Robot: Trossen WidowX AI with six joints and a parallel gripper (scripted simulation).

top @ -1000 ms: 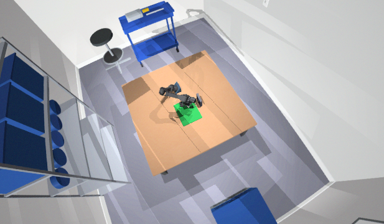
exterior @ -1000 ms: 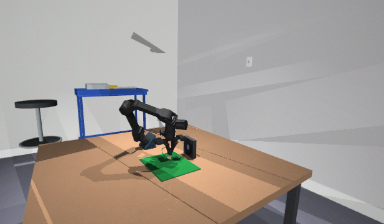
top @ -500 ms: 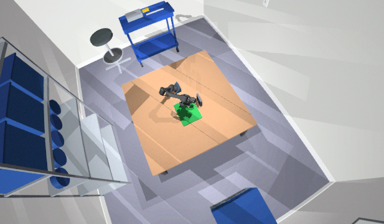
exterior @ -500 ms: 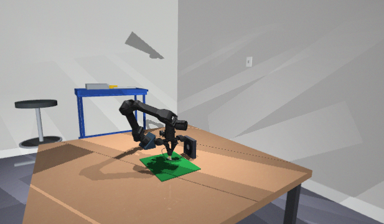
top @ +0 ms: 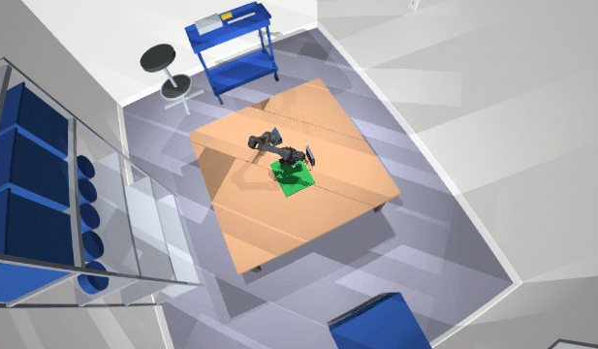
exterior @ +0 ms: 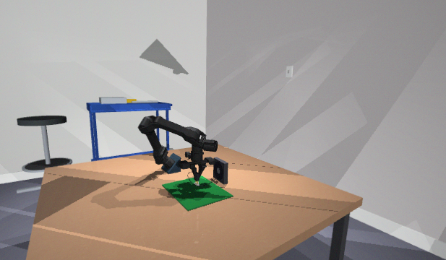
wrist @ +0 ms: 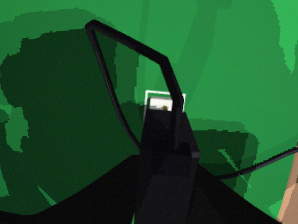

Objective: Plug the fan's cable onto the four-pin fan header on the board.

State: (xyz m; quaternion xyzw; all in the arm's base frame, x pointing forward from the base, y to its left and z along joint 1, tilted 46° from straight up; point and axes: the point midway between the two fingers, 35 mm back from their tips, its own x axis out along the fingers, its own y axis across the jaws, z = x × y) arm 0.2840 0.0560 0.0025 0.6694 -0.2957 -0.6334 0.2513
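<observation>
The black fan plug lies 10 mm behind my gripper tip and 10 mm above it. The rest, counted from my gripper tip: black fan: 140 mm to the left, 20 mm above; white four-pin fan header: 40 mm below, 10 mm behind; green circuit board: 60 mm below, 50 mm ahead, 30 mm to the right.
</observation>
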